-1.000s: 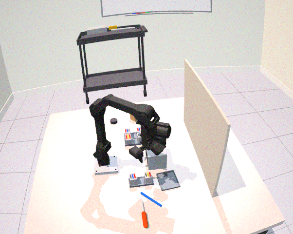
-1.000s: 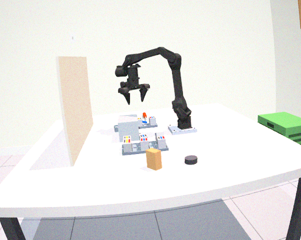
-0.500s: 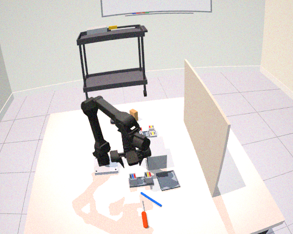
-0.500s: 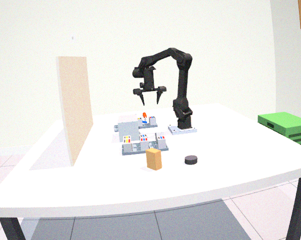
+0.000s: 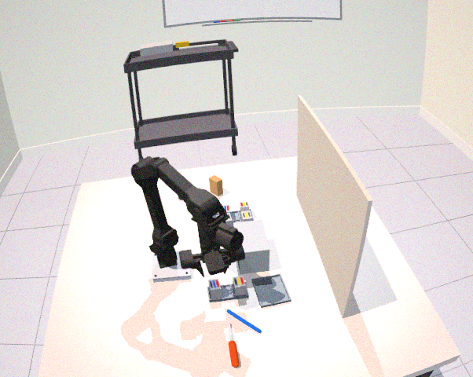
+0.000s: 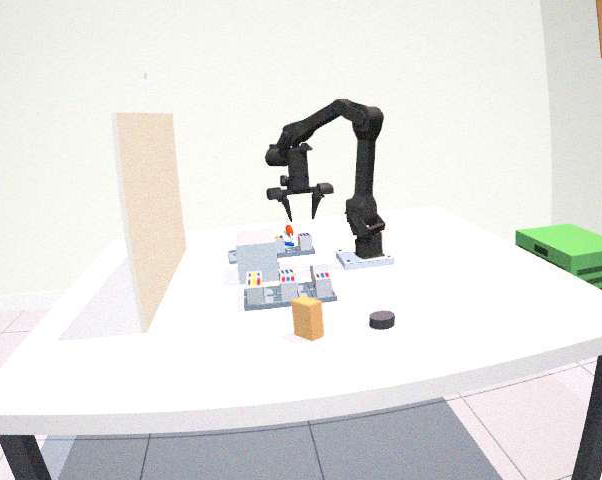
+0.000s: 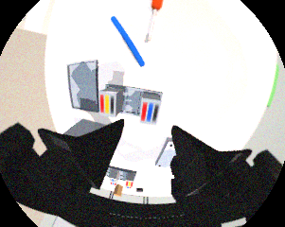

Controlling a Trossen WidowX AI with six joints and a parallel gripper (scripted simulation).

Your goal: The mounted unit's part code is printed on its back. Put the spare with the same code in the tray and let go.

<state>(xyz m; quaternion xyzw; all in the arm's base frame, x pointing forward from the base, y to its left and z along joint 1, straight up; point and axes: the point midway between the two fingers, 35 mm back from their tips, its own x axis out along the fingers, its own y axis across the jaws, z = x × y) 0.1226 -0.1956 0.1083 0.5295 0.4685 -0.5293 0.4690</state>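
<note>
The rack lies 9 cm below my gripper tip, 4 cm ahead of it and 1 cm to the right of it. The rest, counted from my gripper tip: grey tray: 17 cm ahead, 9 cm below, 5 cm to the right; then blue stick: 14 cm to the right, 9 cm below, 4 cm ahead; then grey box-like unit: 17 cm ahead, 14 cm to the left, 4 cm below.
</note>
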